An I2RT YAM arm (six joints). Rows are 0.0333 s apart.
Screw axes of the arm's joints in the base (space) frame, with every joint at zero. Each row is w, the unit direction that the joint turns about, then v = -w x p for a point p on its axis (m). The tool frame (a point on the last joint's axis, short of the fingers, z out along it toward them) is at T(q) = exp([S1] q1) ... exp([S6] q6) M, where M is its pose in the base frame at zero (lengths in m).
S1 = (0, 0, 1, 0, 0, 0)
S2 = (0, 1, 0, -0.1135, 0, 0.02)
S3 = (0, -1, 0, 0.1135, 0, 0.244)
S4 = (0, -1, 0, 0.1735, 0, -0.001)
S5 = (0, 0, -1, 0, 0.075, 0)
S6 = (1, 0, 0, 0, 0.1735, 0)
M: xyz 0.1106 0 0.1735 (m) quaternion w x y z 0.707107 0 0.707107 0
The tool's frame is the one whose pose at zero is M.
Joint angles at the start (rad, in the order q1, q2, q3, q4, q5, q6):
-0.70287, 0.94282, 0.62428, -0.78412, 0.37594, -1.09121
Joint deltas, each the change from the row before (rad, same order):
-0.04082, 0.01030, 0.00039, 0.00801, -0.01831, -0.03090
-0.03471, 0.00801, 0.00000, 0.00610, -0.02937, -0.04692
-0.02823, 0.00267, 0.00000, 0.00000, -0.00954, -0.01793
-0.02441, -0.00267, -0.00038, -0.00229, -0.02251, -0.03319
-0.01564, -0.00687, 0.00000, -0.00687, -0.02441, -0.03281
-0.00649, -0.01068, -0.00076, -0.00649, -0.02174, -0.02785
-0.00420, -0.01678, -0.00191, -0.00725, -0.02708, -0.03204
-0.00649, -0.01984, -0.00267, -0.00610, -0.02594, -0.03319
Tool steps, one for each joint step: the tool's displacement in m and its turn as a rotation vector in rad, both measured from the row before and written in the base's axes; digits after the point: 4 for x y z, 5 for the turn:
-0.0030, -0.0055, -0.0012, 0.01111, 0.00751, -0.00682
-0.0025, -0.0043, -0.0012, 0.01684, 0.00838, 0.01796
-0.0032, -0.0031, -0.0005, 0.00662, 0.00520, -0.00876
-0.0029, -0.0018, 0.0000, 0.01148, 0.00243, 0.01394
-0.0022, -0.0002, 0.0005, 0.01207, 0.00032, 0.02343
-0.0014, 0.0011, 0.0008, 0.00772, -0.00310, 0.02730
-0.0014, 0.0020, 0.0013, 0.00653, -0.00768, 0.03582
-0.0019, 0.0020, 0.0015, 0.00213, -0.00884, 0.03427

